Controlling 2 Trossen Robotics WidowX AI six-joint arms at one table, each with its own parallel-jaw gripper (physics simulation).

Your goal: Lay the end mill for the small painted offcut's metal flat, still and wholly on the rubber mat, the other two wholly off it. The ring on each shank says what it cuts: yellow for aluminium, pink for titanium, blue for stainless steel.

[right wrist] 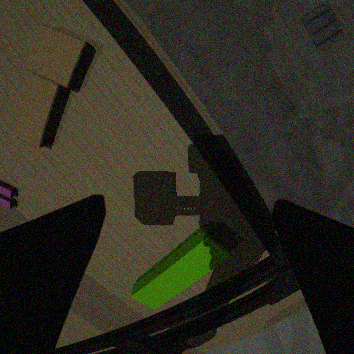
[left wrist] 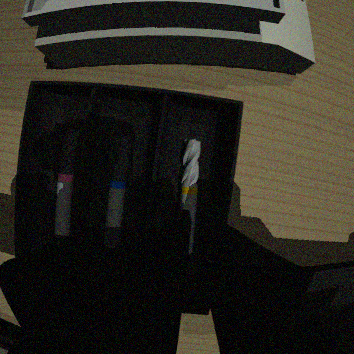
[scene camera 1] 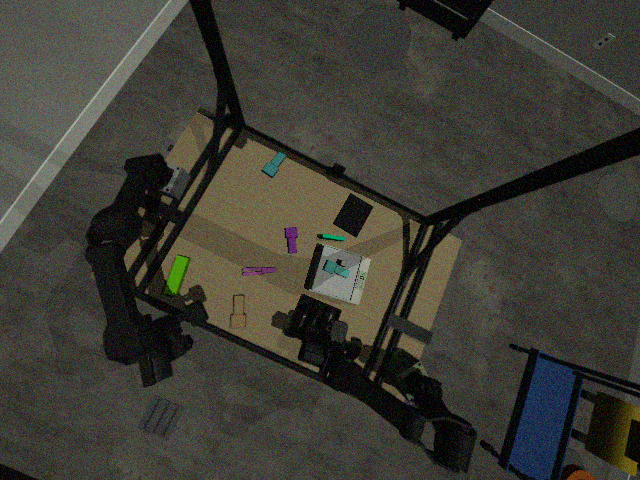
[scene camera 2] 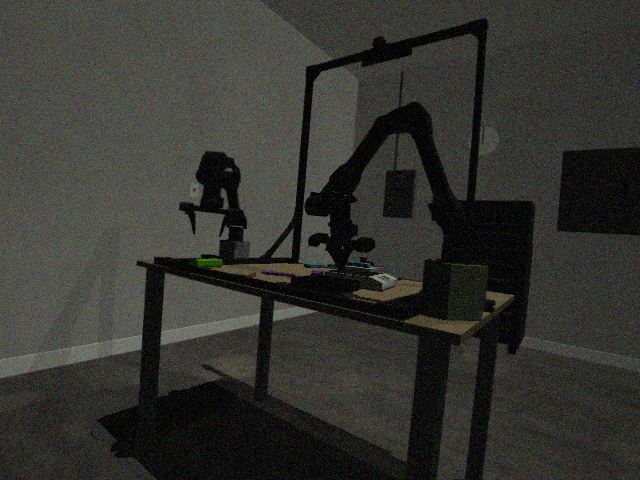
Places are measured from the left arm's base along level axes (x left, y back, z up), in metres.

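Where they show: left gripper, fingertip midpoint: (left wrist: 192, 218) (scene camera 2: 341, 270); right gripper, fingertip midpoint: (right wrist: 190, 206) (scene camera 1: 182, 320) (scene camera 2: 207, 235); left arm's base at its link origin: (scene camera 1: 415, 382) (scene camera 2: 455, 262); right arm's base at its link origin: (scene camera 1: 161, 174) (scene camera 2: 235, 240).
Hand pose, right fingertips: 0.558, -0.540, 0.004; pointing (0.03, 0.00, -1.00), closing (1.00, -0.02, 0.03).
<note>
Each offset is from my right fingertips to the top centre of the thing, as dx, dy, dz. "*": to the spot under its first point. Level surfaces: height alone.
The black tray @[* -0.431, +0.198, -0.097] (scene camera 1: 330, 305) (left wrist: 239, 132) stands beside the white scale (scene camera 1: 323, 289) (left wrist: 295, 40). In the left wrist view, the pink-ringed mill @[-0.328, +0.189, -0.110] (left wrist: 63, 210), blue-ringed mill @[-0.355, +0.221, -0.110] (left wrist: 115, 207) and yellow-ringed mill @[-0.390, +0.259, -0.110] (left wrist: 191, 165) lie in it, yellow in the rightmost compartment. My left gripper (scene camera 2: 340, 265) (left wrist: 192, 218) is shut and empty, low over the yellow one's shank, partly hiding it. The rubber mat @[dz -0.122] (scene camera 1: 353, 214) lies behind the scale. A small dark block @[-0.535, +0.080, -0.032] (scene camera 1: 340, 262) (scene camera 2: 363, 259), possibly the offcut, is on the scale; its metal is unclear. My right gripper (scene camera 2: 207, 232) (right wrist: 190, 206) is open, raised.
A teal piece @[-0.508, +0.091, -0.051] (scene camera 1: 336, 268) is on the scale; another teal piece @[-0.495, -0.390, -0.109] (scene camera 1: 271, 166) lies at the back. A green pen @[-0.560, -0.022, -0.079] (scene camera 1: 333, 237), purple pieces @[-0.416, -0.085, -0.110] (scene camera 1: 292, 238) @[-0.257, -0.036, -0.114] (scene camera 1: 258, 270), a wooden piece @[-0.130, +0.060, -0.108] (scene camera 1: 238, 320) and a green block @[+0.000, -0.153, -0.093] (scene camera 1: 177, 274) (right wrist: 180, 272) lie around. Black frame posts border the table.
</note>
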